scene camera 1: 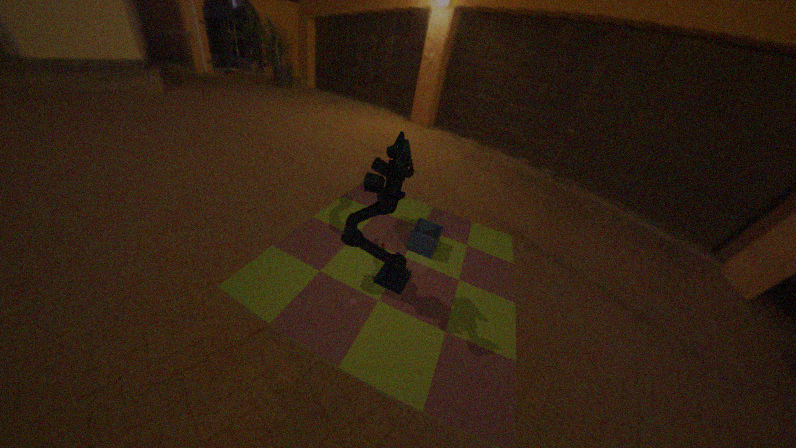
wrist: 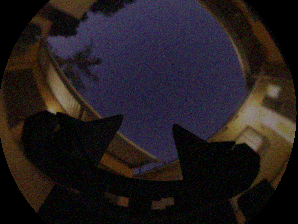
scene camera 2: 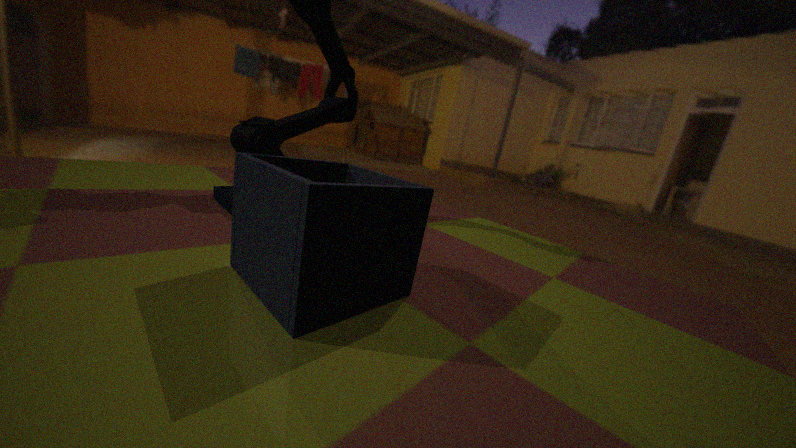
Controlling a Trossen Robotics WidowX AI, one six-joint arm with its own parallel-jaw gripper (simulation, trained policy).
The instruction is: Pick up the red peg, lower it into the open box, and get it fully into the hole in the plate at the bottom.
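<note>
Scene camera 1 gives me my gripper [scene camera 1: 404, 135], along with a dark blue box [scene camera 1: 423, 245]. I can see the box in scene camera 2 too [scene camera 2: 318, 242]. As for the wrist view, my gripper is visible there [wrist: 148, 122], but the dark blue box is out of frame in the wrist view.
</note>
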